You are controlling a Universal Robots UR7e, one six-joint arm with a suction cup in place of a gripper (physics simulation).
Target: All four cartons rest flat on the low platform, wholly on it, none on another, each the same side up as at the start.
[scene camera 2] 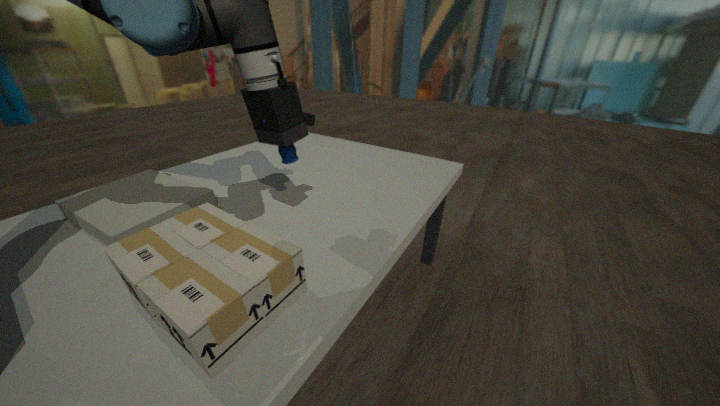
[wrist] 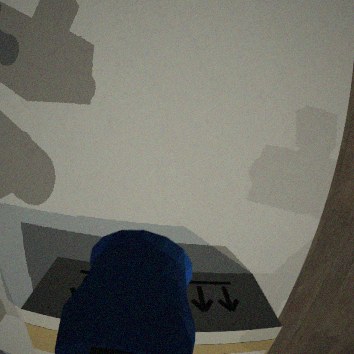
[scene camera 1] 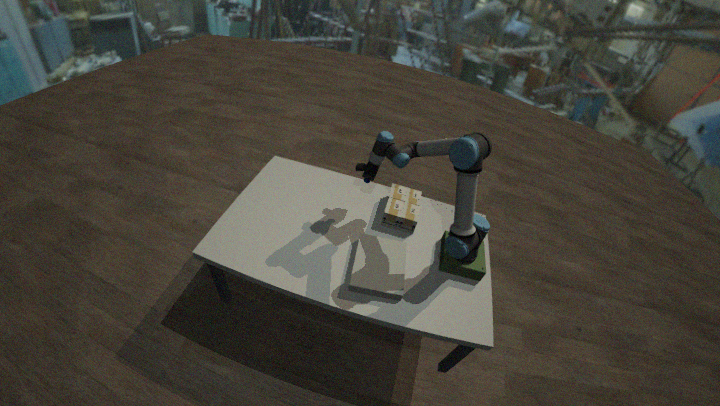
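Four white cartons with tan tape stand the same way up in a tight two-by-two block on the table: the front one, the right one, the back one and the left one, as placed in the second scene view. The low grey platform lies beside the block and bears no carton. My gripper, a blue suction cup, hangs tilted in the air beside the block, with nothing on it. It hides part of the cartons in the wrist view.
The arm's green base block stands on the white table, right of the platform in the first scene view. The cartons stand near one long table edge. Arm shadows fall over the platform and the table.
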